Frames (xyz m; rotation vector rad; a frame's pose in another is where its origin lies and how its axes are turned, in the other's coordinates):
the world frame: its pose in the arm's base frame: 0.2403 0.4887 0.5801 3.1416 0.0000 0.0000
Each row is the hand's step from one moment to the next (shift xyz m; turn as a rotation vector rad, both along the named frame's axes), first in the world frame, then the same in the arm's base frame.
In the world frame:
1: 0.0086 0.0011 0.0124 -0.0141 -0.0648 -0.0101
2: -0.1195 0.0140 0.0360 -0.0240 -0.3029 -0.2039
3: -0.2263 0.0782 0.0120 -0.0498 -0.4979 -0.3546
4: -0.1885 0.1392 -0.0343 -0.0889 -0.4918 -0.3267
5: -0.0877 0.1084 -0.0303 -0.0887 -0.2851 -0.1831
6: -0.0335 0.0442 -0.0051 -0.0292 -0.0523 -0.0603
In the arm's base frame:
1: 0.0086 -0.0011 -0.0124 -0.0141 0.0648 0.0101
2: -0.1195 -0.0140 -0.0360 -0.0240 0.3029 0.2039
3: -0.2263 -0.0782 -0.0120 -0.0498 0.4979 0.3546
4: -0.1885 -0.1392 0.0343 -0.0889 0.4918 0.3267
5: -0.0877 -0.1084 0.0303 -0.0887 0.2851 0.1831
6: -0.0335 -0.0442 0.0051 -0.0292 0.0523 0.0603

